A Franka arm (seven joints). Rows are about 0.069 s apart.
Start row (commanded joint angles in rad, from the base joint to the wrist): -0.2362, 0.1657, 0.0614, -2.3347, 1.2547, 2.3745, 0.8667
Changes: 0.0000, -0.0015, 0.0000, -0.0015, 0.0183, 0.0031, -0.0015; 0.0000, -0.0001, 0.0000, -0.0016, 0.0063, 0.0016, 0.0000; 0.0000, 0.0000, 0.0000, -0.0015, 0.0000, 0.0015, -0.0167; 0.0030, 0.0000, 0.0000, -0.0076, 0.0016, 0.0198, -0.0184; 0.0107, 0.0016, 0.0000, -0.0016, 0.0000, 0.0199, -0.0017; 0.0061, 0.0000, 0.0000, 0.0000, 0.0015, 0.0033, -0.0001; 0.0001, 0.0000, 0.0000, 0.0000, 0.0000, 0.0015, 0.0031; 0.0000, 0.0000, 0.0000, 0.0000, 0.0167, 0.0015, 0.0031; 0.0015, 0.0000, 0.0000, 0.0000, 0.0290, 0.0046, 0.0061; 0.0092, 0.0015, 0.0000, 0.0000, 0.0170, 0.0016, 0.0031; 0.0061, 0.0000, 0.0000, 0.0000, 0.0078, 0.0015, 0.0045; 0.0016, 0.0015, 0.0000, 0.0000, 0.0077, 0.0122, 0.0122; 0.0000, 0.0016, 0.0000, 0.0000, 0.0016, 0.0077, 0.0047; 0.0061, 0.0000, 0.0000, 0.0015, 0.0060, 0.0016, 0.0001; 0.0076, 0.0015, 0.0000, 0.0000, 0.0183, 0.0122, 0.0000; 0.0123, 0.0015, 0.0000, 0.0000, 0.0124, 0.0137, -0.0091; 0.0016, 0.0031, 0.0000, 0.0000, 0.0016, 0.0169, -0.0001
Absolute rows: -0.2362, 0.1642, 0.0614, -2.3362, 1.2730, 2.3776, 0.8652; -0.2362, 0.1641, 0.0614, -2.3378, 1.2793, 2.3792, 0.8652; -0.2362, 0.1641, 0.0614, -2.3393, 1.2793, 2.3807, 0.8485; -0.2332, 0.1641, 0.0614, -2.3469, 1.2809, 2.4005, 0.8301; -0.2225, 0.1657, 0.0614, -2.3485, 1.2809, 2.4204, 0.8284; -0.2164, 0.1657, 0.0614, -2.3485, 1.2824, 2.4237, 0.8283; -0.2163, 0.1657, 0.0614, -2.3485, 1.2824, 2.4252, 0.8314; -0.2163, 0.1657, 0.0614, -2.3485, 1.2991, 2.4267, 0.8345; -0.2148, 0.1657, 0.0614, -2.3485, 1.3281, 2.4313, 0.8406; -0.2056, 0.1672, 0.0614, -2.3485, 1.3451, 2.4329, 0.8437; -0.1995, 0.1672, 0.0614, -2.3485, 1.3529, 2.4344, 0.8482; -0.1979, 0.1687, 0.0614, -2.3485, 1.3606, 2.4466, 0.8604; -0.1979, 0.1703, 0.0614, -2.3485, 1.3622, 2.4543, 0.8651; -0.1918, 0.1703, 0.0614, -2.3470, 1.3682, 2.4559, 0.8652; -0.1842, 0.1718, 0.0614, -2.3470, 1.3865, 2.4681, 0.8652; -0.1719, 0.1733, 0.0614, -2.3470, 1.3989, 2.4818, 0.8561; -0.1703, 0.1764, 0.0614, -2.3470, 1.4005, 2.4987, 0.8560
